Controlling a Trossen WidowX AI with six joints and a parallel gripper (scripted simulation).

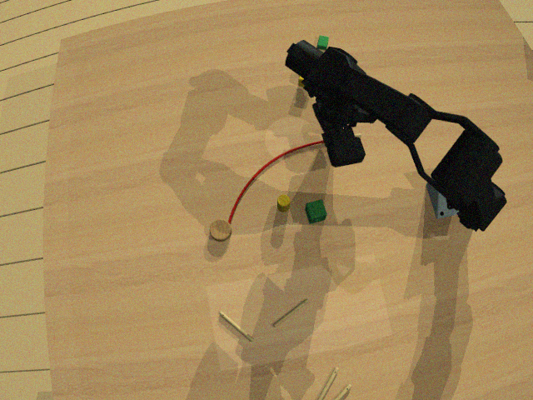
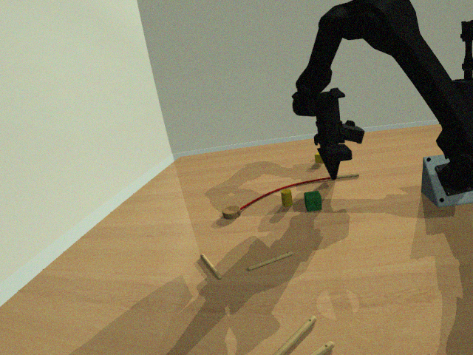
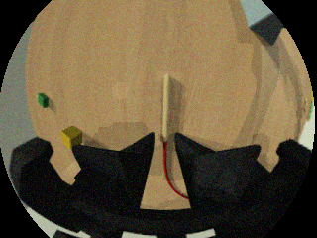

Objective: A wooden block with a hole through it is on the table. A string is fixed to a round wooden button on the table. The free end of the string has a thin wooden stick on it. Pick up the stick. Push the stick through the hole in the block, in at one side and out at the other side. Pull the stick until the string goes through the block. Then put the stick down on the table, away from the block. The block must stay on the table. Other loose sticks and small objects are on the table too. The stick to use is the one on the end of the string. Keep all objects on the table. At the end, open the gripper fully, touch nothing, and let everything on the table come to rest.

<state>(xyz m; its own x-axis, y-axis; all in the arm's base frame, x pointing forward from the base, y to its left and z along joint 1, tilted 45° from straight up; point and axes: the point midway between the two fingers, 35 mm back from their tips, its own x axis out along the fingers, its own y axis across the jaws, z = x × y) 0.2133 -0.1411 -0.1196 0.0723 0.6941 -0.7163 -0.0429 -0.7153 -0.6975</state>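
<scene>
My gripper tip is 13 cm short of the yellow cylinder, 11 cm to the right of it and 1 cm below it. From my gripper tip the other things lie so: yellow cube (15 cm to the right, 1 cm above); green block (7 cm ahead, 14 cm to the left, 1 cm above); thin stick (2 cm behind).
</scene>
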